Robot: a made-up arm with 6 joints. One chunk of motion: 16 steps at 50 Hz.
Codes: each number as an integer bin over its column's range. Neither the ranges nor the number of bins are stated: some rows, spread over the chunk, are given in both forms.
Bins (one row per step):
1: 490 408 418 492 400 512
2: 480 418 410 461 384 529
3: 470 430 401 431 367 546
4: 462 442 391 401 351 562
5: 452 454 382 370 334 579
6: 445 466 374 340 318 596
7: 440 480 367 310 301 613
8: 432 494 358 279 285 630
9: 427 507 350 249 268 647
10: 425 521 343 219 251 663
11: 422 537 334 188 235 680
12: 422 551 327 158 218 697
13: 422 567 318 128 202 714
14: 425 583 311 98 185 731
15: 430 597 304 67 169 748
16: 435 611 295 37 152 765
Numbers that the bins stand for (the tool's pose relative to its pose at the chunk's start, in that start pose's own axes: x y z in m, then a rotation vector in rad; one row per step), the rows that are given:
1: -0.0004 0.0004 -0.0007 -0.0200 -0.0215 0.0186
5: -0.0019 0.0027 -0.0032 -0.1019 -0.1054 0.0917
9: -0.0029 0.0054 -0.0055 -0.1830 -0.1893 0.1659
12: -0.0031 0.0076 -0.0071 -0.2440 -0.2529 0.2205
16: -0.0026 0.0106 -0.0093 -0.3252 -0.3368 0.2947
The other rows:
2: -0.0008 0.0009 -0.0013 -0.0408 -0.0418 0.0372
3: -0.0012 0.0015 -0.0019 -0.0609 -0.0634 0.0557
4: -0.0015 0.0021 -0.0026 -0.0811 -0.0838 0.0732
6: -0.0022 0.0033 -0.0038 -0.1220 -0.1257 0.1103
7: -0.0024 0.0040 -0.0043 -0.1421 -0.1473 0.1288
8: -0.0027 0.0047 -0.0049 -0.1629 -0.1677 0.1474
10: -0.0030 0.0061 -0.0060 -0.2031 -0.2109 0.1834
11: -0.0031 0.0069 -0.0066 -0.2239 -0.2313 0.2019
13: -0.0031 0.0084 -0.0077 -0.2642 -0.2732 0.2390
14: -0.0030 0.0092 -0.0082 -0.2843 -0.2948 0.2576
15: -0.0028 0.0099 -0.0087 -0.3051 -0.3152 0.2761

